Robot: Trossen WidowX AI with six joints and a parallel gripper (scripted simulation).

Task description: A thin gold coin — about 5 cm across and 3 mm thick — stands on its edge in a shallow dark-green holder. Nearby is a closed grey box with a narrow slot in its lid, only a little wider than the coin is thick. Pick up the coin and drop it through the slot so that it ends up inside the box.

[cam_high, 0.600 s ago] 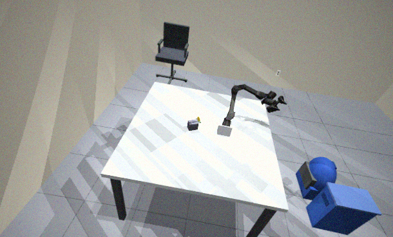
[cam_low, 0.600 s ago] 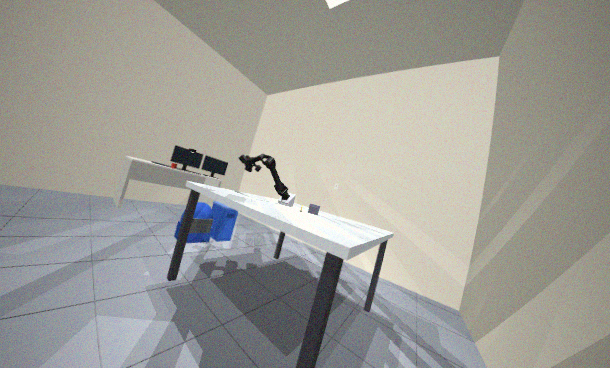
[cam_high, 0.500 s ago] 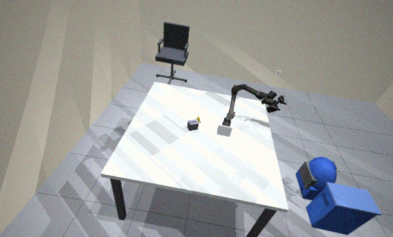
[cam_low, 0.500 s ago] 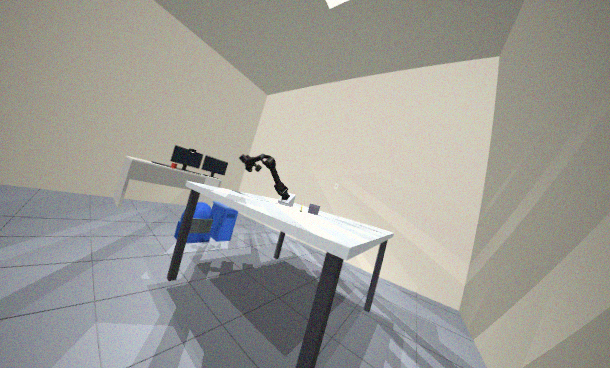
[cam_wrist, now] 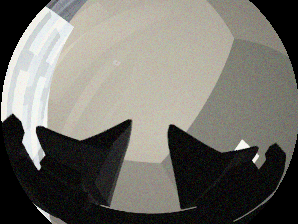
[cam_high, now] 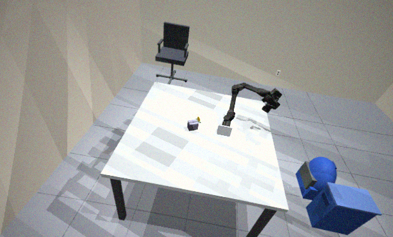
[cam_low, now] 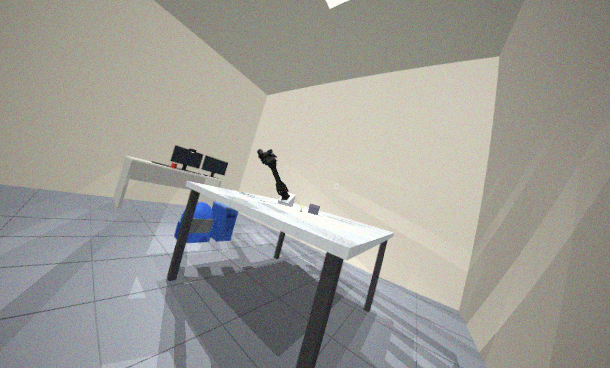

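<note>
Right now my gripper tip is 540 mm short of the gold coin, 210 mm to the left of it and 400 mm above it.
</note>
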